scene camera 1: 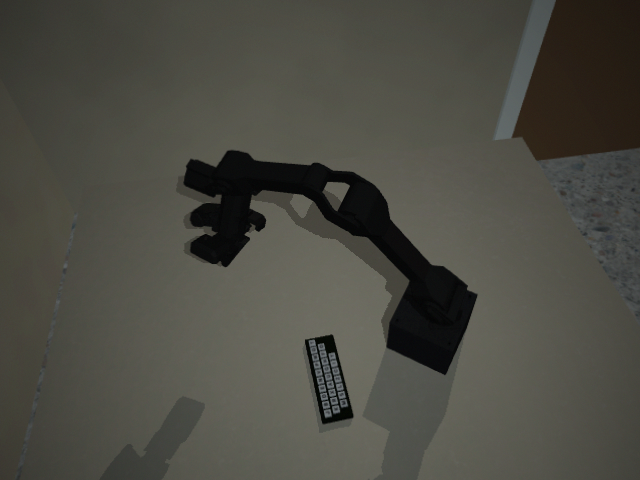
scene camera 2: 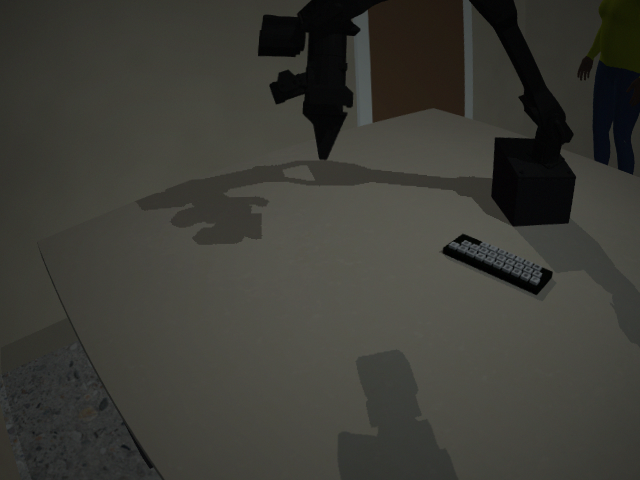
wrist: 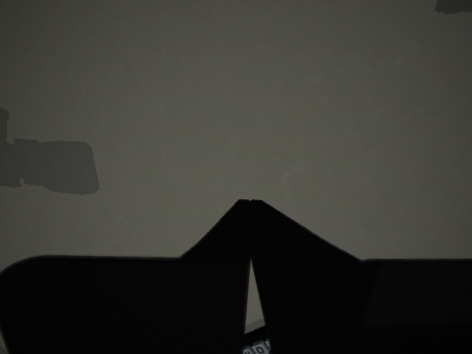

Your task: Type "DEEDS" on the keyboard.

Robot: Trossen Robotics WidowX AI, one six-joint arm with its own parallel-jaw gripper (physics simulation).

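Places are measured from the arm's base along level axes (x ahead, y left, z up), in centimetres.
Pixels of known places: gripper, between the fingertips: [scene camera 1: 225, 265] [scene camera 2: 323, 159] [wrist: 248, 211]; arm's base, origin of its link: [scene camera 1: 443, 314] [scene camera 2: 545, 157].
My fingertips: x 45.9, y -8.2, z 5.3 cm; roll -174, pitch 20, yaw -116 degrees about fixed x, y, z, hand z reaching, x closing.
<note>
Ahead of a thing's pixels: the offset from my fingertips to its top centre. "spot": to the spot under its first point. Level surfaces: height alone.
A small black keyboard {dy +17.0, dx -21.9, dz -15.3 cm} [scene camera 1: 329, 379] [scene camera 2: 497, 263] with several rows of white lettered keys lies flat on the table, near the arm's base. In the wrist view a small part of the keyboard {spot: dy +11.5, dx -18.3, dz -15.3 cm} [wrist: 256, 347] shows at the bottom edge, through the gap between the fingers; the rest is hidden there. My gripper [scene camera 1: 225, 264] [scene camera 2: 323, 158] [wrist: 248, 211] is shut with nothing between its fingertips. It points down and hangs above the table, well away from the keyboard, up and to the left of it in both scene views.
The arm's black base box [scene camera 1: 421, 338] [scene camera 2: 542, 198] stands on the table {dz -17.0 cm} [scene camera 1: 155, 330] [scene camera 2: 248, 310] close to the keyboard. Shadows of the arm fall across the table. A wall rises behind the table. A person [scene camera 2: 617, 77] stands beyond it at the right, near a brown door [scene camera 2: 417, 56].
</note>
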